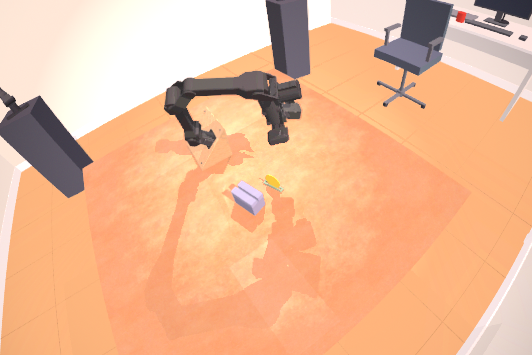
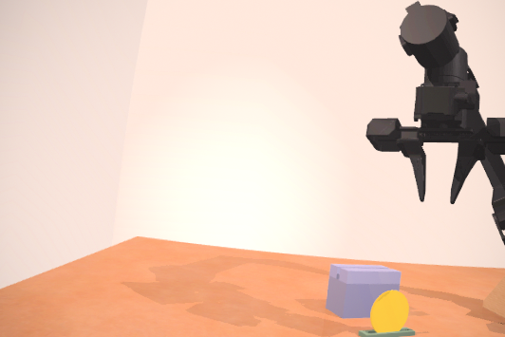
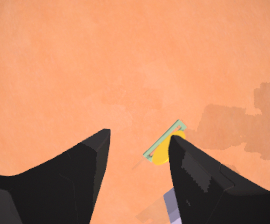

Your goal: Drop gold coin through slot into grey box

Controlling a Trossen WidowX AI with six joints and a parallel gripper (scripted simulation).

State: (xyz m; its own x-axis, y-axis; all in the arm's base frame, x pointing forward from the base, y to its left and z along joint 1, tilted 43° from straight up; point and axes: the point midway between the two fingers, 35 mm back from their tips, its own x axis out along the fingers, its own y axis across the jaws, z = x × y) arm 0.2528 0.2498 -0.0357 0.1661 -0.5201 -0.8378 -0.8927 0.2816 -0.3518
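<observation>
My gripper tip is now 160 mm above the gold coin, 80 mm to the left of it and 20 mm short of it.
</observation>
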